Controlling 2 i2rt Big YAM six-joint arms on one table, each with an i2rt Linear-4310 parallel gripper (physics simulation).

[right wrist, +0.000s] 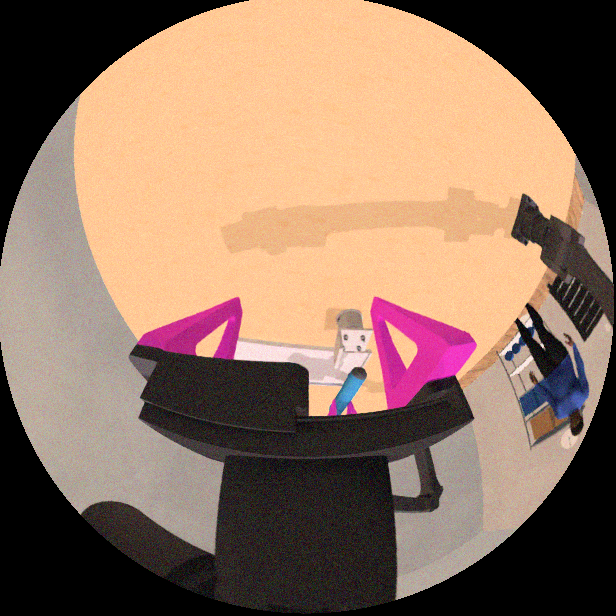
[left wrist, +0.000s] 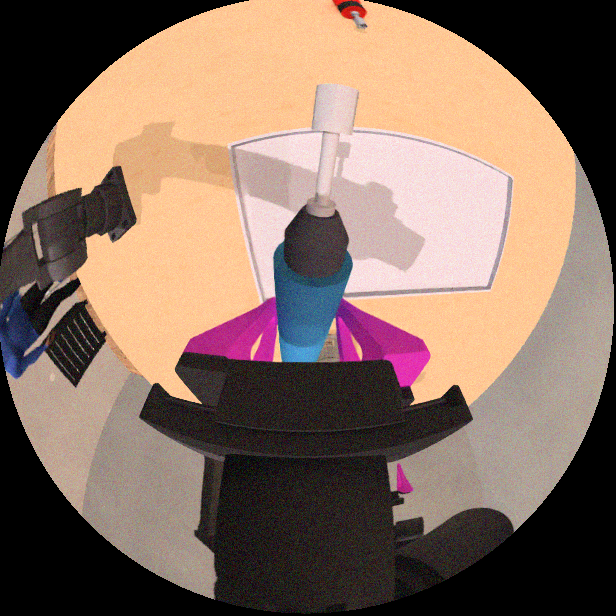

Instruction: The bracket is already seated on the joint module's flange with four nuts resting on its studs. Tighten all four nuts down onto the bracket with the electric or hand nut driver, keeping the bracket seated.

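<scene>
My left gripper (left wrist: 307, 339), with magenta fingers, is shut on the blue-handled nut driver (left wrist: 307, 310). Its dark collar, pale shaft and white socket (left wrist: 335, 109) point away over the white mat (left wrist: 379, 212), held above the table. In the right wrist view my right gripper (right wrist: 304, 330) is open and empty, its magenta fingers wide apart. Between them, far off, I see the pale bracket on the joint module (right wrist: 351, 336) at the mat's (right wrist: 287, 356) end, with dark nuts on its face. The blue driver (right wrist: 350, 390) shows just below it, apart from it.
A red-handled hand driver (left wrist: 349, 10) lies at the far table edge in the left wrist view. The other arm's dark links (left wrist: 74, 229) reach in at the left. The table's rounded edge runs close behind both grippers.
</scene>
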